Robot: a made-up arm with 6 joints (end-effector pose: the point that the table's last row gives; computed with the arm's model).
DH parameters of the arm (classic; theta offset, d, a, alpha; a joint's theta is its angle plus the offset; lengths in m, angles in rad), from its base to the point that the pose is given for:
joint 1: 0 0.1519 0 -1.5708
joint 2: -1.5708 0 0.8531 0
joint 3: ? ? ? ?
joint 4: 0 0.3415 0 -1.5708
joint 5: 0 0 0 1.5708
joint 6: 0 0.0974 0 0
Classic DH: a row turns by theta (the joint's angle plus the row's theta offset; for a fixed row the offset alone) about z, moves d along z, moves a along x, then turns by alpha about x.
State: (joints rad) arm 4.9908 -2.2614 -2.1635 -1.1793 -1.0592 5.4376
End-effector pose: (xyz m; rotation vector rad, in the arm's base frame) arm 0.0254 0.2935 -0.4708 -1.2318 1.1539 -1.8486
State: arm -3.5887 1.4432 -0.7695 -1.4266 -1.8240 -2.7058
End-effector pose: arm -0.9837 0.3387 0.5167 1.6854 0.2440 -0.4817
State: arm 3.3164 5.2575 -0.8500 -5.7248 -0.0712 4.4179
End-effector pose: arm 1.1326 0.1768 0.4570 1.6003 1.5041 1.2973
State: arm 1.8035 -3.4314 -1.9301 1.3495 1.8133 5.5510
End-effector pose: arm -0.2332 0.4686 -0.4899 2.3253 0.0830 -1.6218
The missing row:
joint 3: 1.5708 0.0266 0 1.5708
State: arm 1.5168 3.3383 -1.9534 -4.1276 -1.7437 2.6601
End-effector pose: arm 0.0621 0.1591 -0.6768 -1.9071 1.5023 -1.1024
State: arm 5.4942 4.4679 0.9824 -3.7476 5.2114 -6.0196
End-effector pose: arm -0.7679 0.7420 0.2585 -0.0598 -0.6722 2.1880
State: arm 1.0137 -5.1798 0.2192 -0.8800 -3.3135 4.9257
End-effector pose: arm 0.5182 0.8579 0.5863 1.3964 -1.3695 0.4789
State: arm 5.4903 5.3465 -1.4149 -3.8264 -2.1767 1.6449
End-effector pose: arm -0.6727 0.6486 0.5001 0.6320 0.0275 -1.7877
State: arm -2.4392 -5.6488 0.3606 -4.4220 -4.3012 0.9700
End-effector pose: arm -0.4966 -0.5672 1.0252 1.5428 0.7154 1.1829
